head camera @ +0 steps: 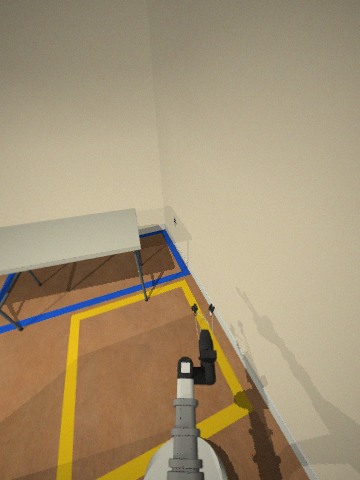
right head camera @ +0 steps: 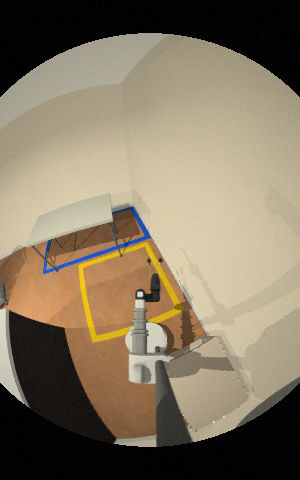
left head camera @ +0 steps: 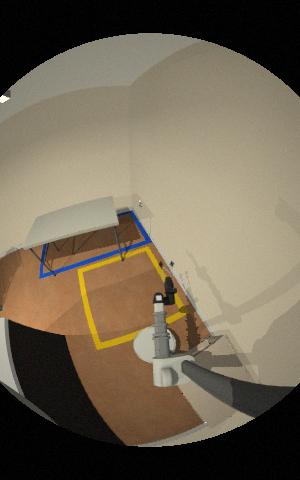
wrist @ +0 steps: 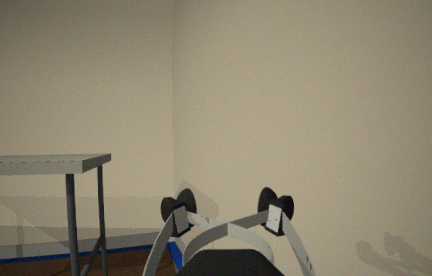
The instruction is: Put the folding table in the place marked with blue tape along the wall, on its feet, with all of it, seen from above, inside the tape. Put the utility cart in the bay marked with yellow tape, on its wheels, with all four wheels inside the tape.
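Places are measured from the robot's base along level axes (x down, y ahead, z right), in centimetres.
Pixels of known places: gripper, fingertip midpoint: (head camera: 202,304) (right head camera: 154,257) (left head camera: 165,260) (wrist: 226,203); robot's base, link origin: (right head camera: 146,339) (left head camera: 153,343).
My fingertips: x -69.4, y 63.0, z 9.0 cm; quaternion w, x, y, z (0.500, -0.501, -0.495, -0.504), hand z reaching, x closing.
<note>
For each thing: its middle in the pictures, then the offset to it from my fingertips. "pt": a spot on its surface instead.
- blue tape, surface spot: (head camera: 100,300) (left head camera: 92,260) pt dx +72.1, dy +48.9, dz -94.6 cm
- outlet, body centre: (head camera: 175,221) dx +32.2, dy +132.4, dz -21.4 cm
The folding table (head camera: 70,237) (left head camera: 75,220) (right head camera: 75,217) (wrist: 42,166) stands upright on its legs near the back wall. Its front feet reach over the front strip of the blue tape (head camera: 100,300) (left head camera: 90,260) (right head camera: 90,256); the front right foot is by the yellow tape (head camera: 72,365) (left head camera: 87,305) (right head camera: 86,300). My gripper (head camera: 203,308) (left head camera: 166,264) (right head camera: 154,260) (wrist: 226,203) is open and empty, to the right of the table, beside the right wall. A small grey piece, probably the utility cart (right head camera: 2,294), shows at the left edge of the right head view; the rest is cut off.
The right wall (head camera: 280,250) runs close beside the gripper and the yellow bay. A beige panel-like piece of furniture (left head camera: 220,357) (right head camera: 215,380) stands at the lower right, near the arm's mast. An outlet (head camera: 174,221) is on the right wall near the corner.
</note>
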